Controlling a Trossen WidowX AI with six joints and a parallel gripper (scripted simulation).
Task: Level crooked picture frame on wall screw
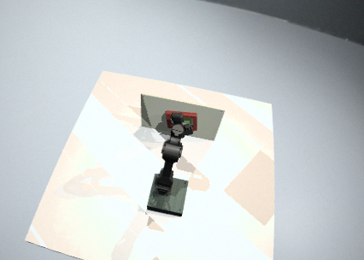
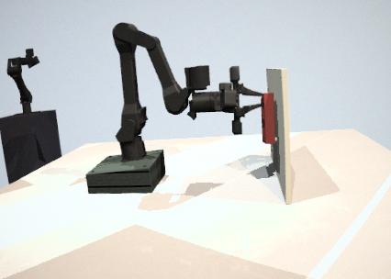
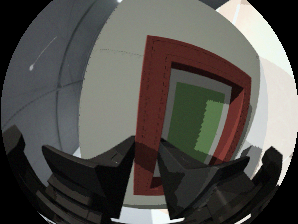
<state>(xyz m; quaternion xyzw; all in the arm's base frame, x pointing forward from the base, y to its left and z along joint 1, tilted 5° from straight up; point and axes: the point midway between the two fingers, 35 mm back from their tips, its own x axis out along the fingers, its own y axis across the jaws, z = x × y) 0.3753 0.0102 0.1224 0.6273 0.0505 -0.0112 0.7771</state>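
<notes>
My gripper tip is now 1 cm short of the picture frame, 1 cm to the left of it and 5 cm above it. Also, from my gripper tip: wall panel 2 cm ahead, 7 cm below.
</notes>
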